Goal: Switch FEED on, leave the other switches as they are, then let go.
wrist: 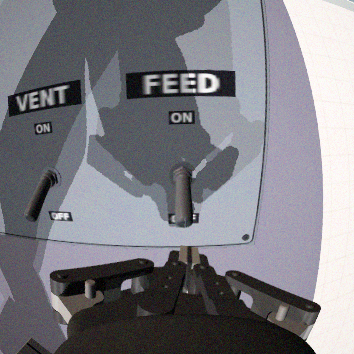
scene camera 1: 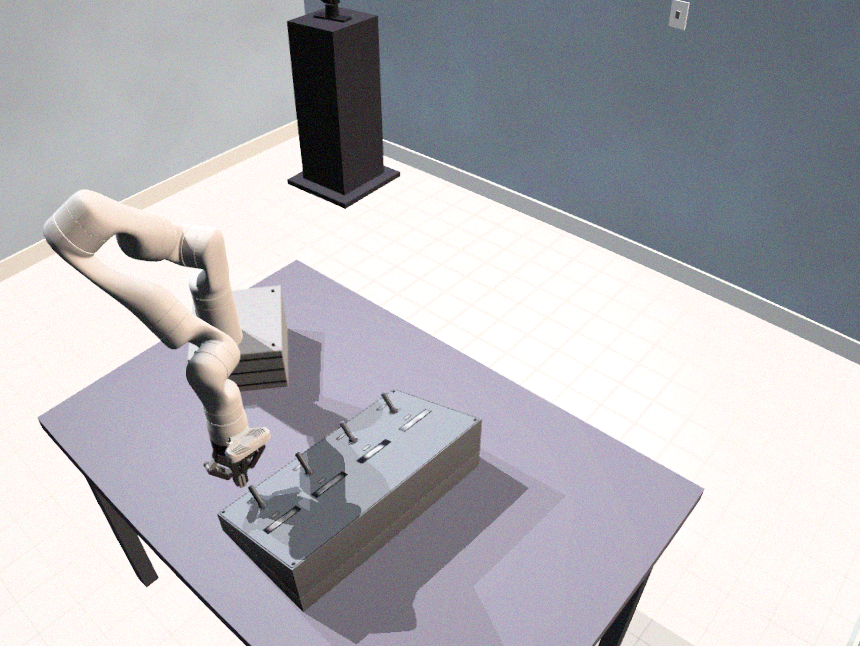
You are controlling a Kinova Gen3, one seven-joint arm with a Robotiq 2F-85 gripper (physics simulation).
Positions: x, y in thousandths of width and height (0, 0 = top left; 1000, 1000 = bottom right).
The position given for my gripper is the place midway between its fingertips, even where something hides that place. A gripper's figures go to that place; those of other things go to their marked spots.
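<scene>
My gripper (wrist: 527, 727) is 18 cm from the lens. I also see a grey switch panel (wrist: 312, 306), and that panel is 18 cm from the lens.
</scene>
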